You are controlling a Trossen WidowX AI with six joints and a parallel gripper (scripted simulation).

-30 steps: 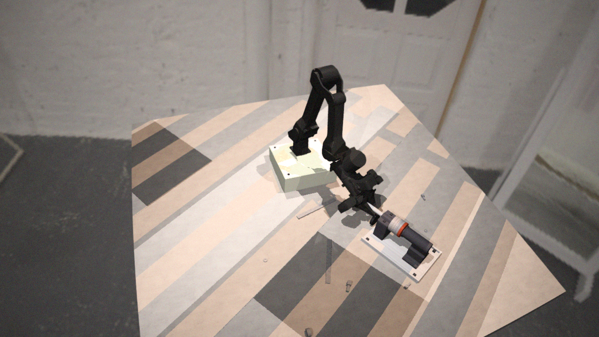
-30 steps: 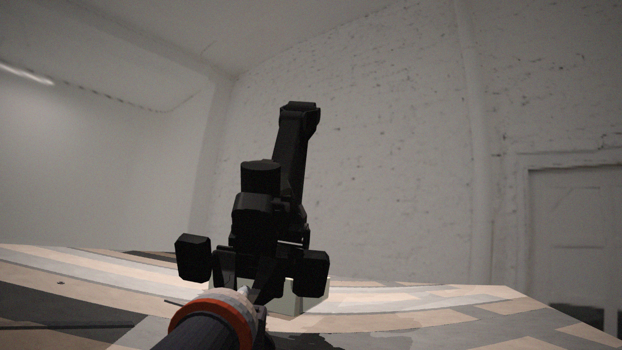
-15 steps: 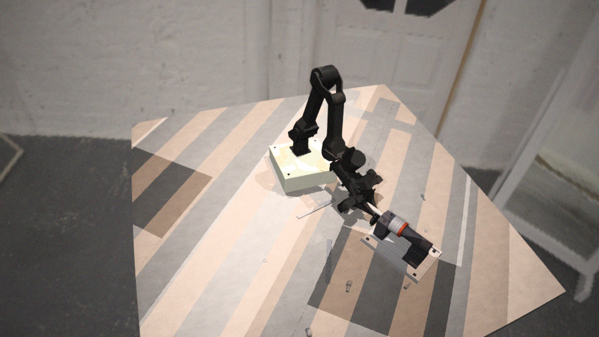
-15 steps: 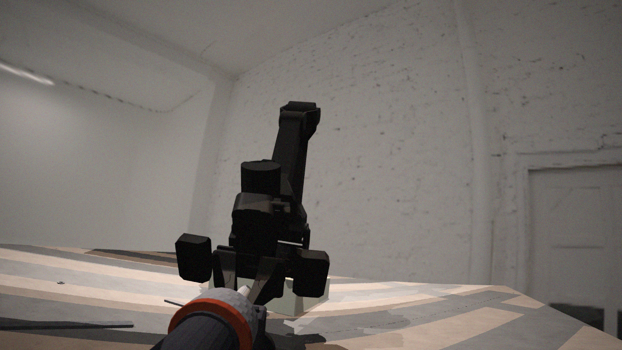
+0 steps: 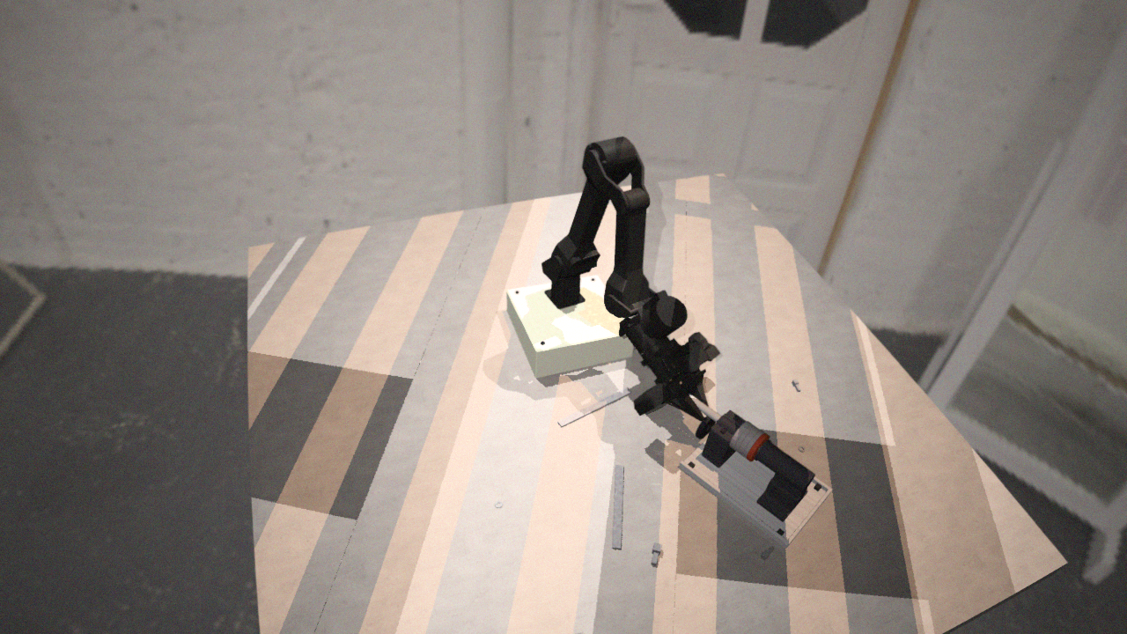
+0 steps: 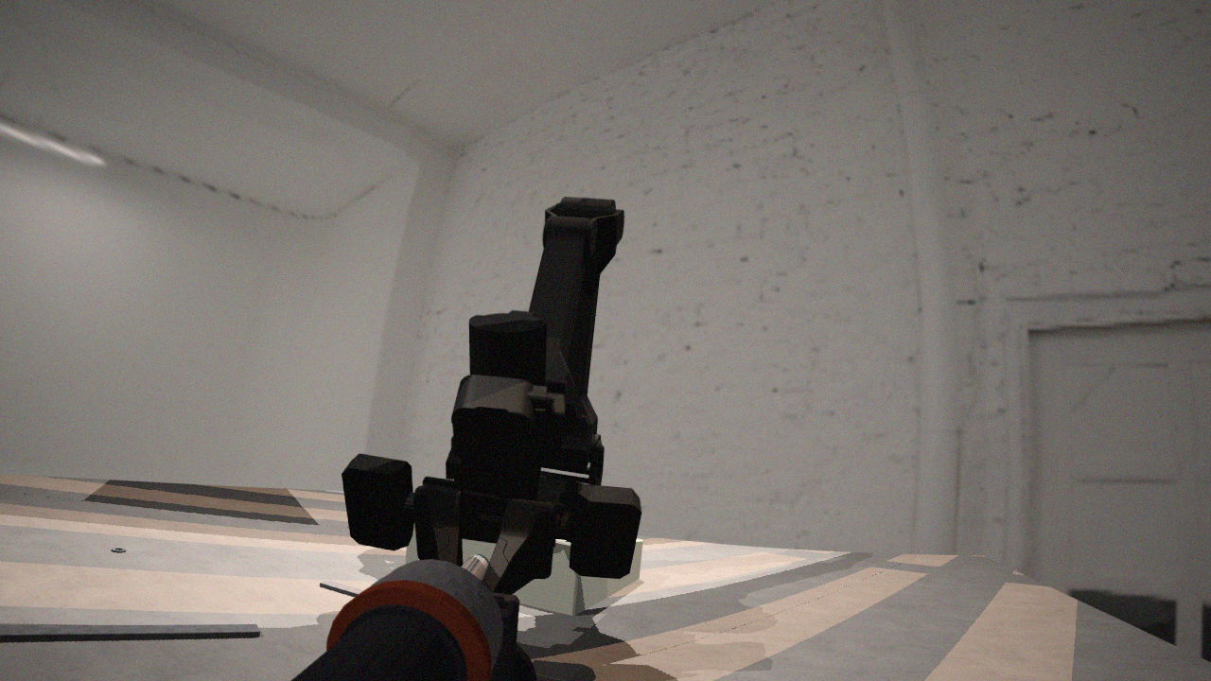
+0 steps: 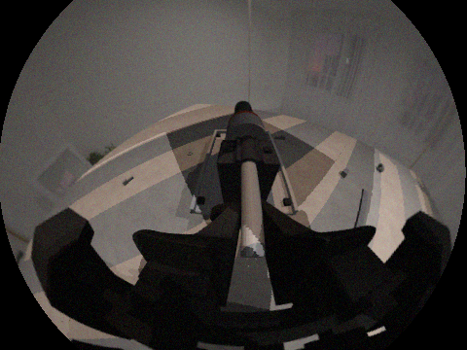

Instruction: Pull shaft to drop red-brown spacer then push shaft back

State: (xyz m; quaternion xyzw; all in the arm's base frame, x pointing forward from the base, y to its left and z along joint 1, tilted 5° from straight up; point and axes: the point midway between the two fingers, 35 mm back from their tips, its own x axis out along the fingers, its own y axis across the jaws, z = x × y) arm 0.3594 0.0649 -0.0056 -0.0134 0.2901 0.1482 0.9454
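My gripper tip is 40 mm short of the pale shaft, 10 mm to the right of it and 20 mm below it. Round my gripper tip: red-brown spacer (100 mm ahead, 30 mm to the left, 20 mm above).
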